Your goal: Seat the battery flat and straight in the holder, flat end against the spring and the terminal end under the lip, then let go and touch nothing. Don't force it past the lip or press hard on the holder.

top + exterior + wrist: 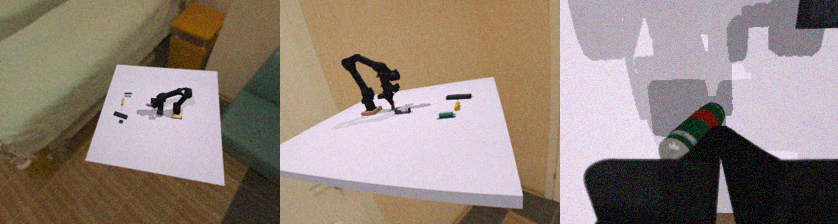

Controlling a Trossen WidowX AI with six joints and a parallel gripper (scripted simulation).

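Now: the battery 1 cm to the left of my gripper tip and 1 cm below it. Round my gripper tip: black remote: 43 cm ahead, 10 cm to the left, 3 cm below; yellow screwdriver: 45 cm ahead, 4 cm to the right, 3 cm below.
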